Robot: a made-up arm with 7 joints. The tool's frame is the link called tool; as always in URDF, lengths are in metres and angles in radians. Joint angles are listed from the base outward. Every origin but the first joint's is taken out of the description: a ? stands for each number. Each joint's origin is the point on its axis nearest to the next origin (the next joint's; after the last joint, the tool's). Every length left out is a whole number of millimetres.
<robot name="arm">
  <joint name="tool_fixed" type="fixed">
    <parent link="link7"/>
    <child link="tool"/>
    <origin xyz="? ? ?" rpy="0 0 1.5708"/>
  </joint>
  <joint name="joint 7" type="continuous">
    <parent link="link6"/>
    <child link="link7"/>
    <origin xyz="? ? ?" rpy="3.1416 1.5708 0"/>
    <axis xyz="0 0 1"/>
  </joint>
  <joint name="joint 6" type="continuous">
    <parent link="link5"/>
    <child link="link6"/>
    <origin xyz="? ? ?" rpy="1.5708 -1.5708 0"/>
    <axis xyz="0 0 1"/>
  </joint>
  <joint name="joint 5" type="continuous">
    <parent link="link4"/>
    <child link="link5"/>
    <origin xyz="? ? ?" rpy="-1.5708 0 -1.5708"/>
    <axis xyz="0 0 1"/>
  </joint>
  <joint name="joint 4" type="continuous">
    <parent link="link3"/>
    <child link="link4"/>
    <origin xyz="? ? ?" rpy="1.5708 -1.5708 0"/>
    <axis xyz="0 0 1"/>
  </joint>
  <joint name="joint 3" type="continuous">
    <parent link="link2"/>
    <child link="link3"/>
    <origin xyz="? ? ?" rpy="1.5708 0 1.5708"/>
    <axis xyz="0 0 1"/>
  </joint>
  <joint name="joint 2" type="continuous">
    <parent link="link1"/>
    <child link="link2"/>
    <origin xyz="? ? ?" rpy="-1.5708 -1.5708 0"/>
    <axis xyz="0 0 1"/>
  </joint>
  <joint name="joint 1" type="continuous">
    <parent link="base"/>
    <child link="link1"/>
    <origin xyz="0 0 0.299" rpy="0 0 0"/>
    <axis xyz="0 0 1"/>
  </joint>
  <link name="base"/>
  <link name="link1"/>
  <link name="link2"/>
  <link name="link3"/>
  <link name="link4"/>
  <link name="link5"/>
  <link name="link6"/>
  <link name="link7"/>
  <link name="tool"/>
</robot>
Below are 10 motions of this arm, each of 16 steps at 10 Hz.
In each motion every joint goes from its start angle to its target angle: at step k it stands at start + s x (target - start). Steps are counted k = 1, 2, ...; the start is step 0. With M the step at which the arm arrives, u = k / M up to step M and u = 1 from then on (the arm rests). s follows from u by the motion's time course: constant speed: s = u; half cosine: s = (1 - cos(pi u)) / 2; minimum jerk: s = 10 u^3 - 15 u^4 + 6 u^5.
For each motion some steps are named. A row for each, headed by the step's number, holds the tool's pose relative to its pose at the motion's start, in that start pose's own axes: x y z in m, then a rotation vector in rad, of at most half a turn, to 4 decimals.
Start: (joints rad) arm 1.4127 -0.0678 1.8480 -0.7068 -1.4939 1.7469 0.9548
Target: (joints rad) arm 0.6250 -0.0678 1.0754 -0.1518 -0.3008 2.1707 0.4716
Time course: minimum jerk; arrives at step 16
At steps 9, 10, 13, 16:
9: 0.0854 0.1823 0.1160 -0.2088 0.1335 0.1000
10: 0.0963 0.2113 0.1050 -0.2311 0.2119 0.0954
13: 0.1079 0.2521 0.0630 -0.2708 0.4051 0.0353
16: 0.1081 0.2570 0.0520 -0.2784 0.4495 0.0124

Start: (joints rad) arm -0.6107 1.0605 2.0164 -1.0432 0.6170 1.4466 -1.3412
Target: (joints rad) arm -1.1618 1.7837 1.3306 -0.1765 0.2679 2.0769 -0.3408
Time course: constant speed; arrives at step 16
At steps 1, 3, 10, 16:
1: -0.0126 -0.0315 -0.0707 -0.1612 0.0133 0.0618
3: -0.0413 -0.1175 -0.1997 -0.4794 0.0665 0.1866
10: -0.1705 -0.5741 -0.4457 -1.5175 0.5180 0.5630
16: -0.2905 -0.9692 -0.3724 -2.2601 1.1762 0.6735

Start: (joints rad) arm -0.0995 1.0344 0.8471 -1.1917 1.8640 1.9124 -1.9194
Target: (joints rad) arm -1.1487 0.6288 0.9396 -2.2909 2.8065 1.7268 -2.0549
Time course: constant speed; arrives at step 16
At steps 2, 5, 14, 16:
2: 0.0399 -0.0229 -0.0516 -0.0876 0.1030 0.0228
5: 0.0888 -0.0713 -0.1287 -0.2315 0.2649 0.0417
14: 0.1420 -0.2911 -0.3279 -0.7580 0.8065 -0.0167
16: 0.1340 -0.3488 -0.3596 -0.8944 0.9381 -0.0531

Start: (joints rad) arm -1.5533 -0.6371 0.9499 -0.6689 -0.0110 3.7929 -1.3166
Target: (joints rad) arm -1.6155 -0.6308 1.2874 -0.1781 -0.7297 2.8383 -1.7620
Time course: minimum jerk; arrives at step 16
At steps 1, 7, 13, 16:
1: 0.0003 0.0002 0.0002 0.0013 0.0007 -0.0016
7: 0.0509 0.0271 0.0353 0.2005 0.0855 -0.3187
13: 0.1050 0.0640 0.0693 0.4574 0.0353 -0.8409
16: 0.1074 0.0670 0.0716 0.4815 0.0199 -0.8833

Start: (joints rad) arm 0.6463 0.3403 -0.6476 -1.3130 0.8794 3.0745 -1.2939
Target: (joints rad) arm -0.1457 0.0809 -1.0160 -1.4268 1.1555 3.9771 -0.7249
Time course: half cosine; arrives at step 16
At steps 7, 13, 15, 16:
7: -0.1087 0.1828 -0.1509 -0.7961 -0.0212 0.3197
13: -0.1828 0.2544 -0.4064 -1.8466 0.2133 0.4302
15: -0.1869 0.2517 -0.4417 -1.9952 0.2725 0.4066
16: -0.1873 0.2512 -0.4462 -2.0141 0.2805 0.4027

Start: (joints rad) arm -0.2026 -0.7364 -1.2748 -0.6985 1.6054 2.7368 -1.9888
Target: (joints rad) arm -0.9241 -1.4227 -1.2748 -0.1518 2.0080 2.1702 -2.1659
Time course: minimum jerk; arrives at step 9
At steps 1, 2, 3, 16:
1: 0.0054 0.0068 -0.0047 -0.0072 0.0127 -0.0043
2: 0.0367 0.0436 -0.0331 -0.0469 0.0858 -0.0313
3: 0.1067 0.1091 -0.1012 -0.1227 0.2421 -0.1023
16: 0.5185 0.1302 -0.7034 -0.4071 1.1994 -0.9231

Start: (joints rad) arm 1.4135 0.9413 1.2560 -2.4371 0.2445 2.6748 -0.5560
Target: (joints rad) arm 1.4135 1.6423 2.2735 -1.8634 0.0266 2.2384 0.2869
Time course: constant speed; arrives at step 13
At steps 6, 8, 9, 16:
6: 0.0831 -0.0921 -0.0503 0.4119 0.0746 -0.0802
8: 0.0879 -0.1124 -0.0980 0.5457 0.1084 -0.0990
9: 0.0854 -0.1176 -0.1264 0.6121 0.1271 -0.1065
16: 0.0413 -0.0960 -0.2559 0.8763 0.2128 -0.1223

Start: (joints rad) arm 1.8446 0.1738 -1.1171 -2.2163 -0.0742 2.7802 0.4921
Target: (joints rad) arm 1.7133 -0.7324 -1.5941 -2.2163 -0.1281 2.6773 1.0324
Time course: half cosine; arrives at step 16
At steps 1, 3, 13, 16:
1: 0.0022 0.0056 -0.0020 0.0040 0.0008 0.0140
3: 0.0172 0.0501 -0.0159 0.0355 0.0053 0.1226
13: -0.0279 0.5650 0.0103 0.4085 -0.1726 1.3111
16: -0.0521 0.6076 0.0315 0.4475 -0.2167 1.4246

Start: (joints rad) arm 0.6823 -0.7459 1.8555 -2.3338 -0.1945 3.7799 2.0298
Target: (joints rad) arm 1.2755 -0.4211 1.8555 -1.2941 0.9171 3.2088 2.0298
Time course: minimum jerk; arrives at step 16
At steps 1, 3, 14, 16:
1: -0.0003 -0.0009 -0.0004 0.0024 -0.0001 0.0019
3: -0.0061 -0.0202 -0.0084 0.0523 -0.0041 0.0438
14: 0.0254 -0.2846 -0.3166 0.3507 -0.8812 1.2096
16: 0.0283 -0.2865 -0.3217 0.3431 -0.9088 1.2267

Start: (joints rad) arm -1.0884 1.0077 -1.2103 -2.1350 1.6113 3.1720 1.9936
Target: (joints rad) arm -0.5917 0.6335 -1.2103 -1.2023 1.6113 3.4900 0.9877
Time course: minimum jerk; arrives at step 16
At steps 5, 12, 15, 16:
5: -0.0450 0.0231 -0.0650 -0.0984 -0.2382 -0.1553
12: -0.1130 -0.0143 -0.3850 -0.1133 -1.1936 -0.4291
15: -0.1085 -0.0379 -0.4256 -0.0738 -1.3073 -0.4146
16: -0.1084 -0.0385 -0.4265 -0.0729 -1.3096 -0.4141

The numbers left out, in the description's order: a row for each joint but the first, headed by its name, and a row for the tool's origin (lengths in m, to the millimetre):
tool: 0 0 0
joint 7: 0 -0.113 0
joint 6: 0 0 0
joint 5: 0.279 0.06 0
joint 4: 0.111 0 0
joint 3: 0.473 0 0
joint 2: 0 0 0

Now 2 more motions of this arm.
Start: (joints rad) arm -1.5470 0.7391 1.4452 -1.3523 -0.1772 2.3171 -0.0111
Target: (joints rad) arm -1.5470 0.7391 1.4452 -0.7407 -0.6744 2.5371 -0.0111
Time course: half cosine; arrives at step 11
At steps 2, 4, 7, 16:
2: 0.0064 0.0000 -0.0192 -0.0360 0.0647 -0.0201
4: 0.0180 -0.0009 -0.0714 -0.1370 0.2360 -0.0704
7: 0.0188 -0.0068 -0.1710 -0.3541 0.5581 -0.1530
16: 0.0038 -0.0138 -0.2354 -0.5232 0.7713 -0.1990

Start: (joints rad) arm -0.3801 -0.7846 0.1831 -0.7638 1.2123 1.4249 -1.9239
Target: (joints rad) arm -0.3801 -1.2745 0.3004 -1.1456 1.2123 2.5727 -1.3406
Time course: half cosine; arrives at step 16
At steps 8, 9, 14, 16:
8: 0.1470 -0.0403 -0.0357 -0.5096 -0.0976 0.2120
9: 0.1755 -0.0546 -0.0396 -0.6119 -0.0973 0.2498
14: 0.2784 -0.1245 -0.0431 -0.9953 -0.0394 0.3700
16: 0.2887 -0.1332 -0.0424 -1.0351 -0.0281 0.3801

